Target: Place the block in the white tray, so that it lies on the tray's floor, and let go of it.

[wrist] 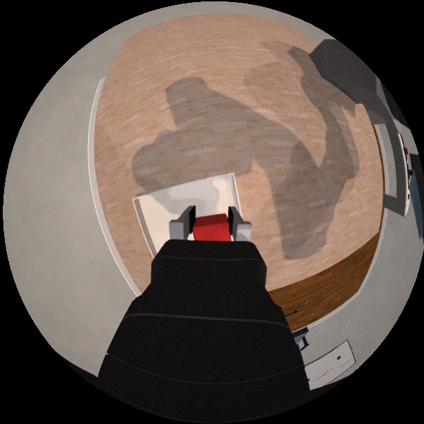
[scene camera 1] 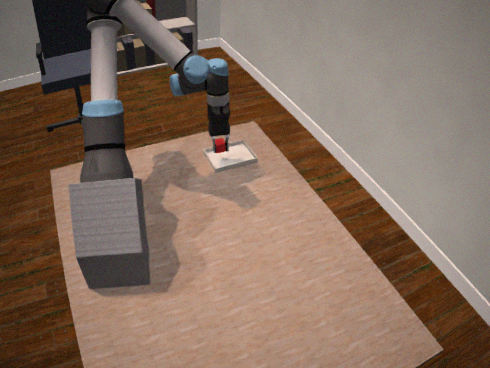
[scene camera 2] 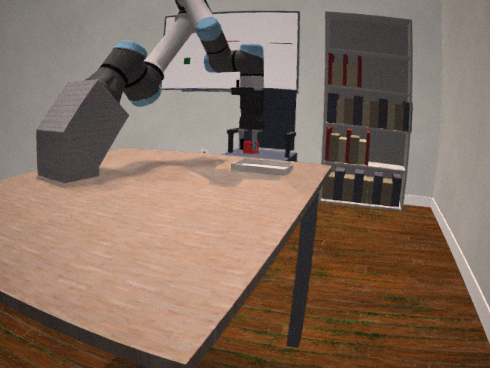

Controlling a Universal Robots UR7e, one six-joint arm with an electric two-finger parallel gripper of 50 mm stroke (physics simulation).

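Frame: origin at the arm's base, x ahead, y left, z up, level; metres.
Seen in the pictures: gripper, fingertip midpoint: point(scene camera 1: 220, 150) point(scene camera 2: 247, 150); arm's base, link origin: point(scene camera 1: 107, 181) point(scene camera 2: 97, 98).
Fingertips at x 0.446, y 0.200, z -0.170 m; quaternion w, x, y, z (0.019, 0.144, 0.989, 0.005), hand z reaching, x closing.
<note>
Offsets run from my fingertips to a thing's middle. Level surfaces: height alone.
A red block @(dx +0.004, dy +0.023, dz +0.007 m) point(scene camera 1: 220, 145) point(scene camera 2: 249, 147) point(wrist: 212, 228) is held between the fingers of my gripper point(scene camera 1: 220, 145) point(scene camera 2: 251, 146) point(wrist: 211, 214), which is shut on it. The white tray @(dx +0.047, dy +0.019, dz -0.050 m) point(scene camera 1: 236, 166) point(scene camera 2: 261, 169) point(wrist: 143, 226) stands near the far edge of the table. In the scene camera 2 view the block is above the tray's rim, toward its left part. In the wrist view the block hides part of the tray's floor, close to the tray's right wall. The tray's near part is hidden by the gripper body.
The arm's grey base block point(scene camera 1: 107, 220) point(scene camera 2: 65, 135) point(wrist: 342, 70) stands on the table @(dz -0.060 m) point(scene camera 1: 280, 280) point(scene camera 2: 150, 240) point(wrist: 215, 45). A chair point(scene camera 2: 279, 120) and a bookshelf point(scene camera 2: 324, 100) stand beyond the table. The arm's shadow falls across the table and tray.
</note>
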